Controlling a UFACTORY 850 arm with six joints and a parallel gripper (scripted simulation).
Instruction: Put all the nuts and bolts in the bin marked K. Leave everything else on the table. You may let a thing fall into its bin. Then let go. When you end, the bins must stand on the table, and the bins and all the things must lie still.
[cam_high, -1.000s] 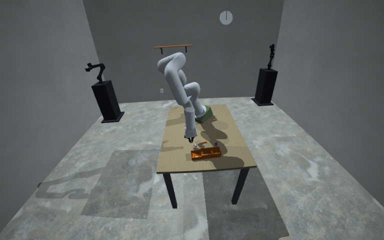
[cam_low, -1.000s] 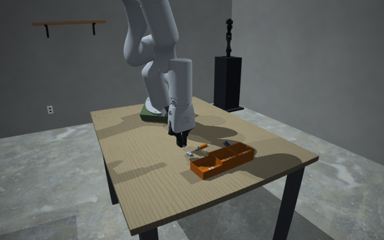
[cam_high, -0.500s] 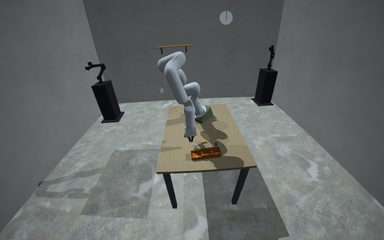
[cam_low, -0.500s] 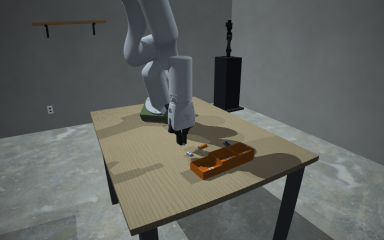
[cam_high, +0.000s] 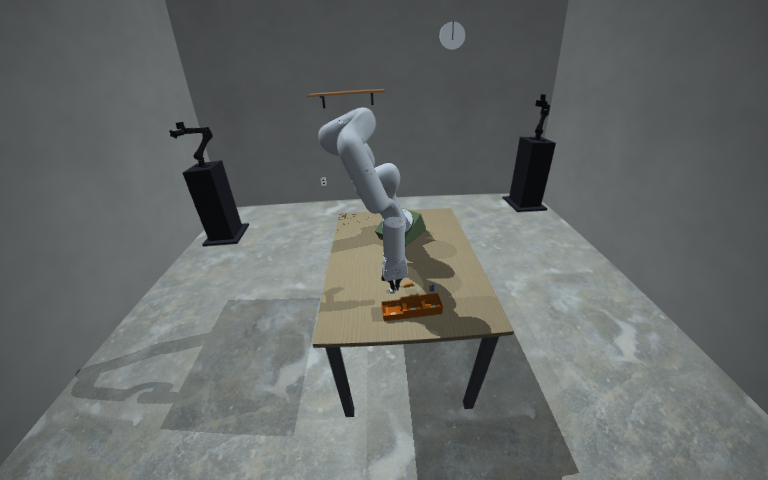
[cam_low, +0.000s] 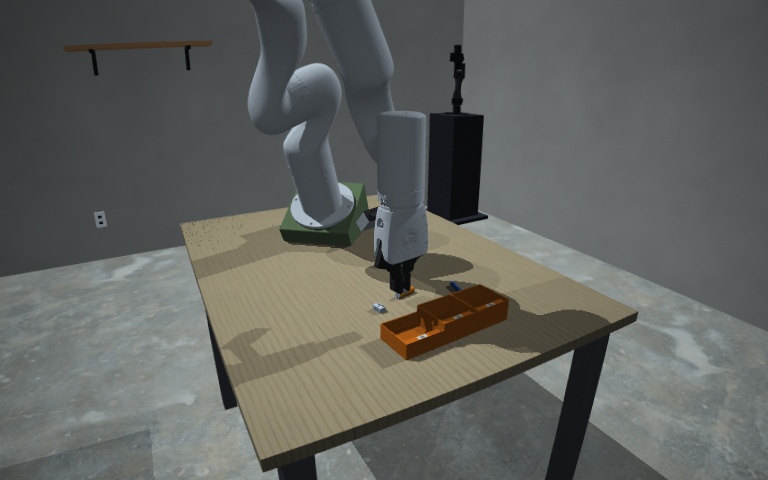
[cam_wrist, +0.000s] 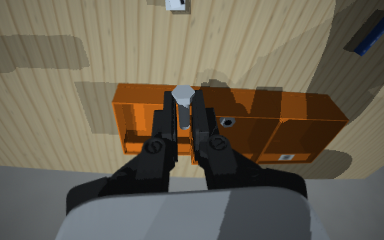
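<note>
Now: hand 70 mm short of the orange three-compartment bin, 70 mm above it and 60 mm to the right of it. From my hand the other things lie so: silver bolt 20 mm below, 10 mm behind; grey sharpener-like block 80 mm below, 60 mm behind, 10 mm to the right; silver hex nut 80 mm below, 70 mm ahead, 60 mm to the left.
</note>
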